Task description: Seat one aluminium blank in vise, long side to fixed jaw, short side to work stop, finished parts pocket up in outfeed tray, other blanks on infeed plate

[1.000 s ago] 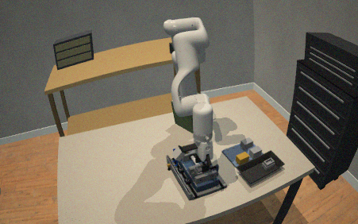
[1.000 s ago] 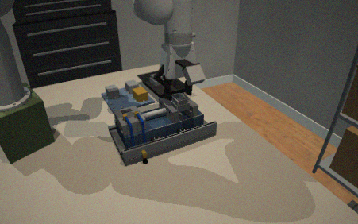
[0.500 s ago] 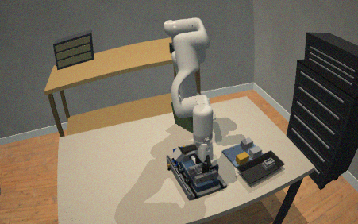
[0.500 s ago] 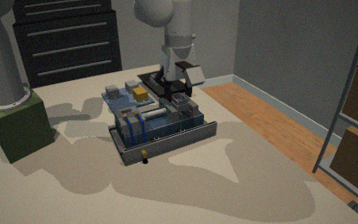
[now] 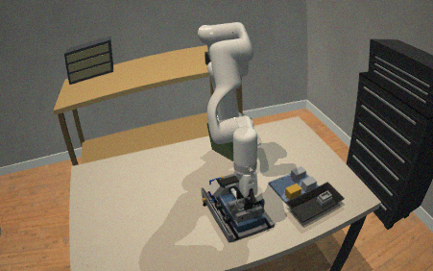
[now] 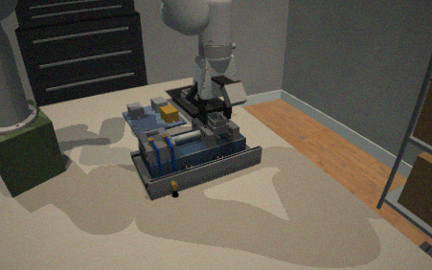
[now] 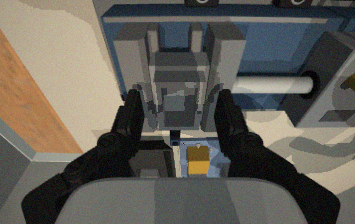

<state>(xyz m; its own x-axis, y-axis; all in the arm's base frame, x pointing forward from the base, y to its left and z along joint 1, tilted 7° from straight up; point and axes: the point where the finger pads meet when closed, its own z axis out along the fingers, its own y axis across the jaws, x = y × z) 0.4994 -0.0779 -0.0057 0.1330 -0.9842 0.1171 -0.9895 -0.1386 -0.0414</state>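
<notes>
My hand is 240 mm to the right of the brass blank, 100 mm above it and 80 mm past it.
</notes>
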